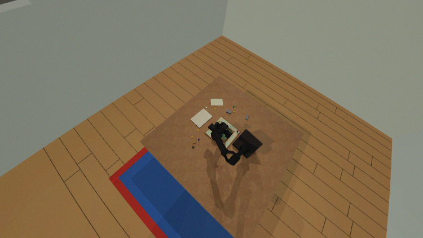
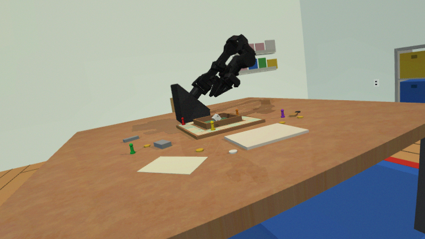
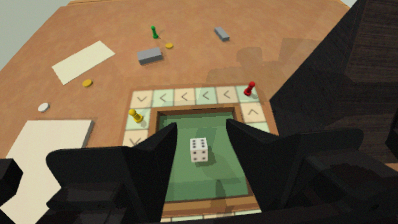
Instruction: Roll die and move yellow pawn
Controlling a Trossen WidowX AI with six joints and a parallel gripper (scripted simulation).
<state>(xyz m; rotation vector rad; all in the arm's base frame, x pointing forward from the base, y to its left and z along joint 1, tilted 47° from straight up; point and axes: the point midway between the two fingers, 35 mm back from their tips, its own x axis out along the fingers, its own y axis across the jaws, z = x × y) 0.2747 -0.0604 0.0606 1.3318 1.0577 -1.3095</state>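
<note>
My gripper tip is 6 cm above the white die and 1 cm to the right of it. The rest, counted from my gripper tip: green felt 12 cm below; yellow pawn 11 cm ahead, 10 cm below, 7 cm to the right; orange pawn 12 cm to the left, 10 cm below, 1 cm behind.
</note>
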